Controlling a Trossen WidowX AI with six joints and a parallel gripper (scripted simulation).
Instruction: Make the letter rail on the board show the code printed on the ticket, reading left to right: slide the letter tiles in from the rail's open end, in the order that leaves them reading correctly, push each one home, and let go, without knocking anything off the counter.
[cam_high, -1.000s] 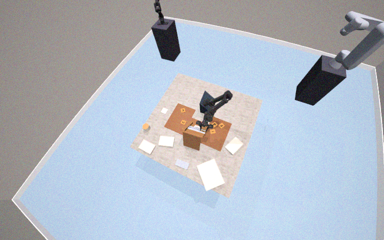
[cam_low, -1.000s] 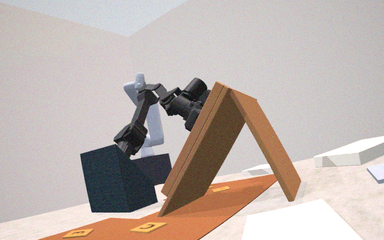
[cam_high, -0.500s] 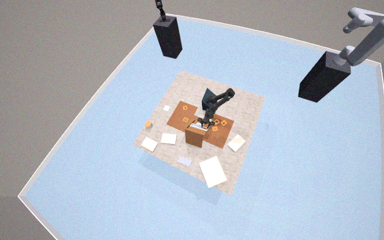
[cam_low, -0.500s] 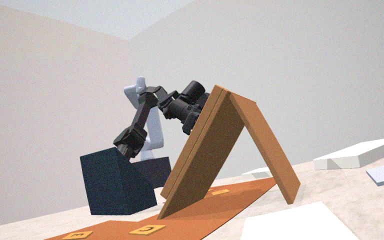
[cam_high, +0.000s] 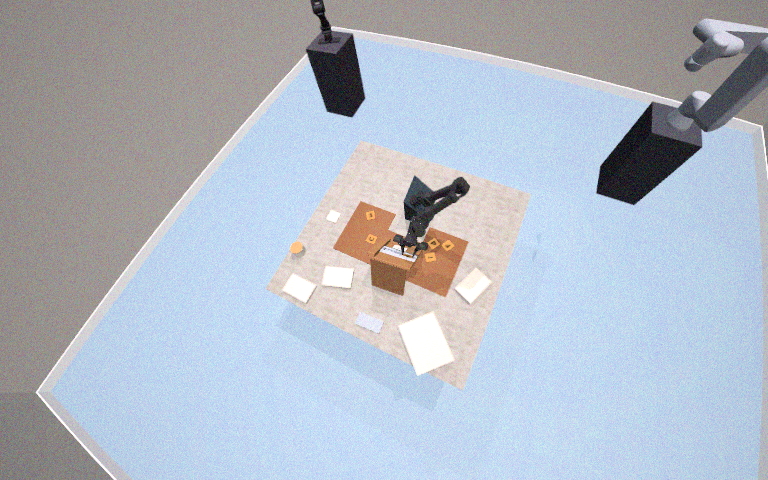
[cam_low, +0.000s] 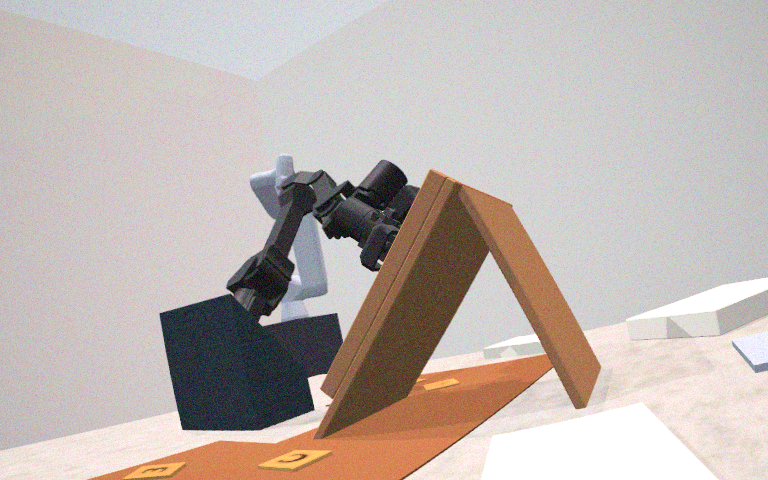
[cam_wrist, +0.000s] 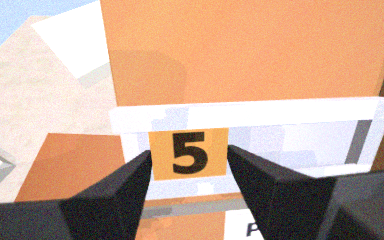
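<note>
Right now the white ticket is 8 cm to the right of my gripper tip, 7 cm below it and 6 cm behind it. Also, from my gripper tip: j tile: 17 cm below, 11 cm behind, 10 cm to the left; orange tile marked 5: right at my gripper tip; brown mat: 17 cm below, 15 cm behind, 10 cm to the right.
</note>
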